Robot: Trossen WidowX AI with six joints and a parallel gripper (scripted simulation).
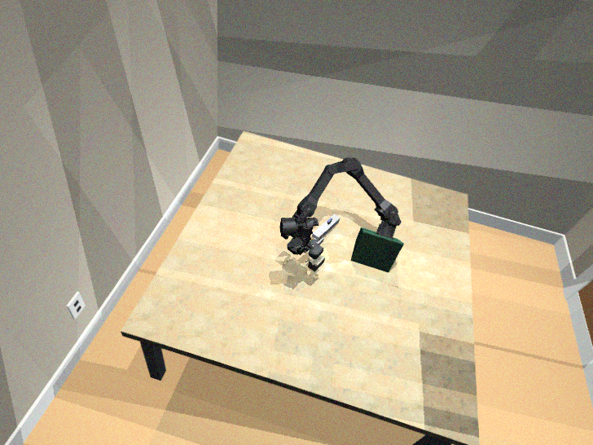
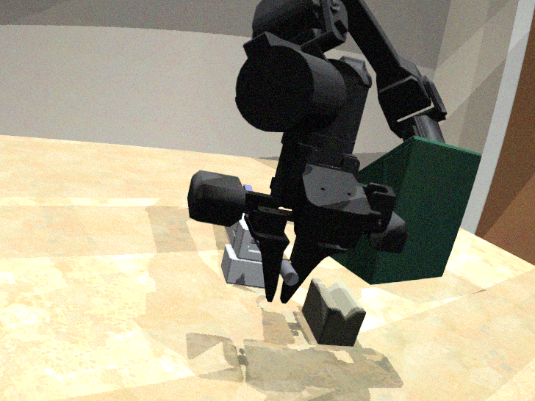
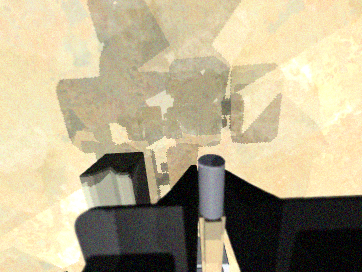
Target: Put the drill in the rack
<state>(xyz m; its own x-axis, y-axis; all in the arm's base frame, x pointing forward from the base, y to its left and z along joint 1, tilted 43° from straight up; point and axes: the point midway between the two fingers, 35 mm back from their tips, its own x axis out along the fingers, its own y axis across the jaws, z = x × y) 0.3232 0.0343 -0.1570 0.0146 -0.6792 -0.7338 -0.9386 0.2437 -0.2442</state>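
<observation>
My gripper tip is now 8 cm past the rack, 2 cm above it and 1 cm to the left of it. From my gripper tip the other things lie so: drill 4 cm to the right, 3 cm above, 1 cm behind; grey holder 19 cm to the right, 7 cm behind, 1 cm below; dark key 21 cm to the right, 8 cm behind, 1 cm above.
</observation>
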